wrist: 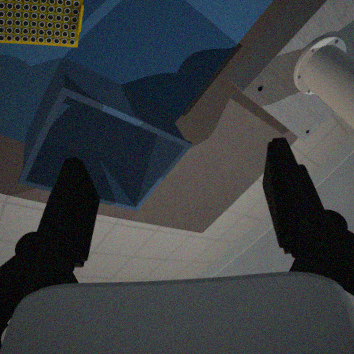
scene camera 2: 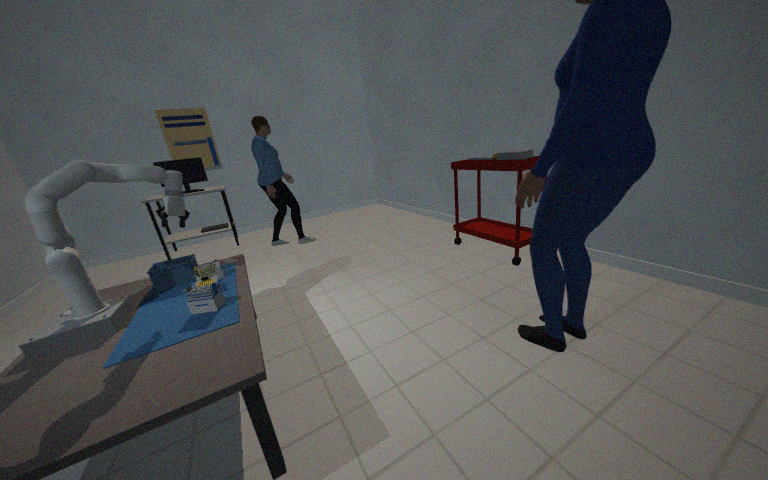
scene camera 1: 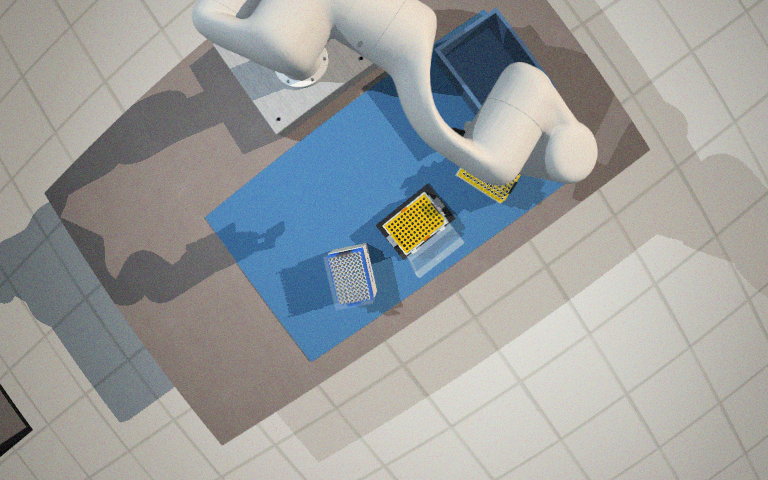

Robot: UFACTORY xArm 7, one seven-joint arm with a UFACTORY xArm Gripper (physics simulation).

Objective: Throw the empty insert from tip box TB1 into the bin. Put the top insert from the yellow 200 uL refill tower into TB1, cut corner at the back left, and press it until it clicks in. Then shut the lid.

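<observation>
My gripper (scene camera 2: 174,221) (wrist: 175,169) is open and empty, high above the table; in the wrist view the blue bin (wrist: 162,168) (scene camera 1: 459,77) (scene camera 2: 169,273) shows beyond its left finger. Tip box TB1 (scene camera 1: 402,253) stands on the blue mat, its clear lid (scene camera 1: 436,255) open toward the front edge. A yellow perforated insert (scene camera 1: 415,223) lies in TB1; its cut corner and how deep it sits cannot be made out. The yellow refill tower (scene camera 1: 484,183) (wrist: 40,22) stands between TB1 and the bin, partly hidden by the arm in scene camera 1.
A tower with a blue-edged grey top (scene camera 1: 351,277) (scene camera 2: 204,301) stands beside TB1 on the blue mat (scene camera 1: 300,186). The robot base plate (scene camera 1: 271,104) is at the rear. A person in dark blue (scene camera 2: 600,113) stands near a red cart (scene camera 2: 492,165); another person (scene camera 2: 267,158) stands farther back.
</observation>
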